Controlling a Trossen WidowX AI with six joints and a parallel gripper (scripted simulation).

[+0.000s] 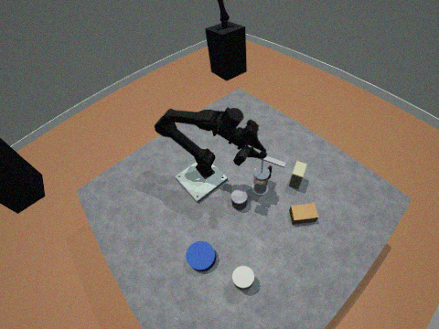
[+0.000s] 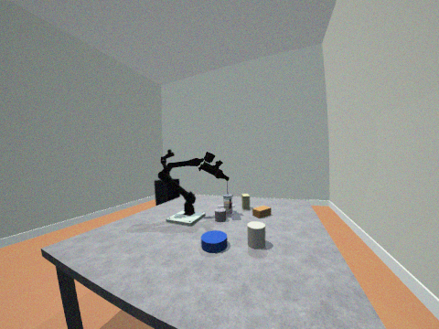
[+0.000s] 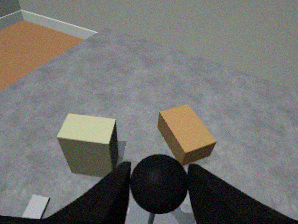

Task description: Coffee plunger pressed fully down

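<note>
Right now my gripper tip is 130 mm above the coffee press, 10 mm to the right of it and 10 mm past it. Also, from my gripper tip: grey cylinder 230 mm below, 130 mm to the right, 10 mm behind; then white cylinder 340 mm to the right, 270 mm ahead, 220 mm below.
</note>
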